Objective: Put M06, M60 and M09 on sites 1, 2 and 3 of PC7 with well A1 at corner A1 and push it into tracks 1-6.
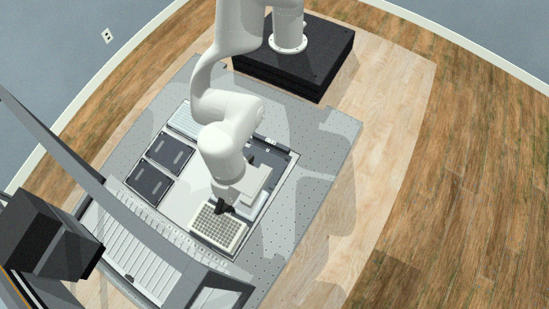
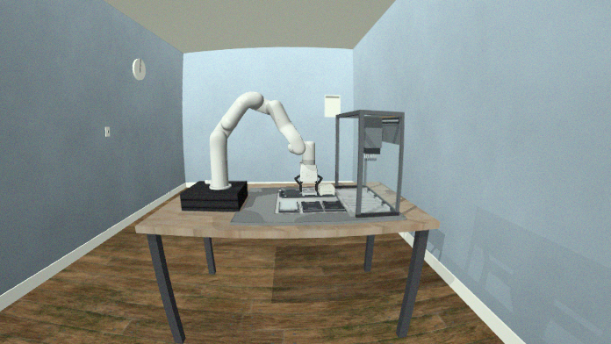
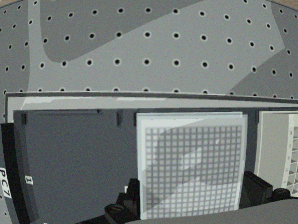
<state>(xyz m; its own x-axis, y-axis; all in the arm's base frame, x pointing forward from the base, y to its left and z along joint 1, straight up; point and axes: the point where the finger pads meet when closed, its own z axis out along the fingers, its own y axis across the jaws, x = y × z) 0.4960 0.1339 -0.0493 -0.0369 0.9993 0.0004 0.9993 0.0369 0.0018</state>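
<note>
The carrier PC7 is 10 mm behind my hand and 10 mm below it. Also, from my hand: plate nest S2 (260 mm to the right, 20 mm below); plate nest S1 (120 mm behind, 260 mm to the right, 20 mm below); plate nest S3 (110 mm ahead, 260 mm to the right, 20 mm below).
</note>
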